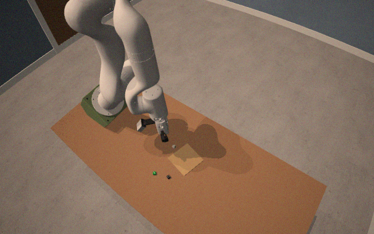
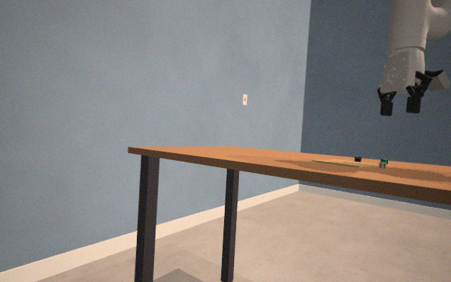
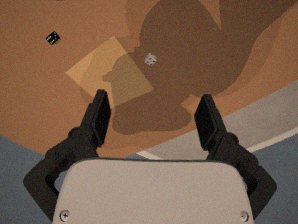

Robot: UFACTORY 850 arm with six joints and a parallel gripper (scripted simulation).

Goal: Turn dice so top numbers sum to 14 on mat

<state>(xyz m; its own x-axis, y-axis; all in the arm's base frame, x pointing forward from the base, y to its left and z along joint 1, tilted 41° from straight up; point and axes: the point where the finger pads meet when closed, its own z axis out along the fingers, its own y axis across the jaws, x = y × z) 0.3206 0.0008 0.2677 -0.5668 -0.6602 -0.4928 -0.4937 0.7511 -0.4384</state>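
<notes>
Now: the black die 15 cm to the right of my hand, 15 cm below it and 10 cm ahead of it. Also, from my hand: white die (15 cm below, 3 cm ahead, 2 cm to the left); green die (17 cm to the right, 15 cm below, 3 cm ahead); mat (16 cm below, 12 cm ahead, 1 cm to the right).
</notes>
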